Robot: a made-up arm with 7 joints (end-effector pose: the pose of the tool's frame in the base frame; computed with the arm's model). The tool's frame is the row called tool. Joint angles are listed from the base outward.
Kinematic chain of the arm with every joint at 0, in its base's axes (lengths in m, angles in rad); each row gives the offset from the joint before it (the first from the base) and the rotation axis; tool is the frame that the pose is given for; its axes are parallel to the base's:
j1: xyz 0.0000 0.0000 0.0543 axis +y
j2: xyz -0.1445 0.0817 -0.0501 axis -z
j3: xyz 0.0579 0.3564 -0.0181 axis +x
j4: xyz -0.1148 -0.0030 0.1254 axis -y
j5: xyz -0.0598 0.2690 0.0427 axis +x
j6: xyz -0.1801 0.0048 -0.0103 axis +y
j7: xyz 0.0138 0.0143 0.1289 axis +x
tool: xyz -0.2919 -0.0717 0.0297
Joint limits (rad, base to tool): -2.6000..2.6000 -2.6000..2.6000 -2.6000..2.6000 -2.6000..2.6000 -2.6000..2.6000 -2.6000..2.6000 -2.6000..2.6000
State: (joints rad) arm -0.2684 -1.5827 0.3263 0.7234 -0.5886 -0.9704 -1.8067
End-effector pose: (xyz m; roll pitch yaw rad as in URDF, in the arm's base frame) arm -0.7251 -0.3316 -0.4472 2.4678 -1.1518 -3.0615
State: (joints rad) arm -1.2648 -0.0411 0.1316 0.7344 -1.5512 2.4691 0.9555
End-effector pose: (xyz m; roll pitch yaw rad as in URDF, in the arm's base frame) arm -0.2631 0.7620 -0.1422 1.5798 0.7864 -0.9402
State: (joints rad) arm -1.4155 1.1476 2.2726 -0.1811 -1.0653 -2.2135 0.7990
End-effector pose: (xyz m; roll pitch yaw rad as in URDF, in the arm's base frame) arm 0.1473 0.3971 0.0619 2.3347 1.1703 2.7886
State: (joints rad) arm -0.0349 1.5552 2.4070 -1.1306 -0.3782 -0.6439 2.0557
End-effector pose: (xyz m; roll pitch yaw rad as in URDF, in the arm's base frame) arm -0.3176 0.4304 -0.2589 -2.0801 -0.5408 -1.3873
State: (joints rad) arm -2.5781 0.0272 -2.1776 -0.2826 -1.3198 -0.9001 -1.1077
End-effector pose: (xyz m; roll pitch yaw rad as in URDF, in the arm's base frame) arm 0.8244 0.5943 -0.0225 -2.2169 -1.0656 -2.0047
